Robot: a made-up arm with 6 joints.
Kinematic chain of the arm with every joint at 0, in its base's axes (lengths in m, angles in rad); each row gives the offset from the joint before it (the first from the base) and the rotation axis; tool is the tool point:
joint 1: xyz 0 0 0.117 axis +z
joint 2: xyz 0 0 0 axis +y
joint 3: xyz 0 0 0.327 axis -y
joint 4: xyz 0 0 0 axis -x
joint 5: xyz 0.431 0 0 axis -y
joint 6: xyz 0 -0.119 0 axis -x
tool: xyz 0 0 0
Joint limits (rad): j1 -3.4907..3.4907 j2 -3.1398..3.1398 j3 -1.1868..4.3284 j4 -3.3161..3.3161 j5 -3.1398..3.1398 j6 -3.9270..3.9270
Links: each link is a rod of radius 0.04 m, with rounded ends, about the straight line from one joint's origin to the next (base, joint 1, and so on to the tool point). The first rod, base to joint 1, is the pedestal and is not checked.
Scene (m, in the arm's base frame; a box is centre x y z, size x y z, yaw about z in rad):
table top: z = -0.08
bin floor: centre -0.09 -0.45 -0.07 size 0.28 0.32 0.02 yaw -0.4
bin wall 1: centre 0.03 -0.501 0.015 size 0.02 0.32 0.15 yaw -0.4
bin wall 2: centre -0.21 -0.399 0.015 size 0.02 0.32 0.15 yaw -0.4
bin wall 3: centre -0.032 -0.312 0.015 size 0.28 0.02 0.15 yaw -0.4
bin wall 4: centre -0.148 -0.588 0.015 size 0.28 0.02 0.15 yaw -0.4
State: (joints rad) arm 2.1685 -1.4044 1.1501 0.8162 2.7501 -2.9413
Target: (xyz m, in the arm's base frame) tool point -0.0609 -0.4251 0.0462
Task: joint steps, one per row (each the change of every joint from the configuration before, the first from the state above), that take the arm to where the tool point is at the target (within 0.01 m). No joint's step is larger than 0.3 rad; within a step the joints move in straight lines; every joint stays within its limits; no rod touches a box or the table.
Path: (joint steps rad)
1: -0.2056 0.2131 0.2477 0.0286 -0.0543 -0.0195
2: -0.2056 0.2131 0.2477 0.0286 -0.0542 -0.0194
3: -0.2057 0.2131 0.2476 0.0286 -0.0543 -0.0195
4: -0.2056 0.2131 0.2477 0.0286 -0.0542 -0.0194
5: -0.0025 0.0102 0.2903 0.0750 0.0542 0.0194
6: -0.0026 0.0102 0.2903 0.0750 0.0543 0.0195
7: -0.0025 0.0102 0.2902 0.0749 0.0542 0.0194
8: -0.0025 0.0102 0.2903 0.0750 0.0543 0.0195

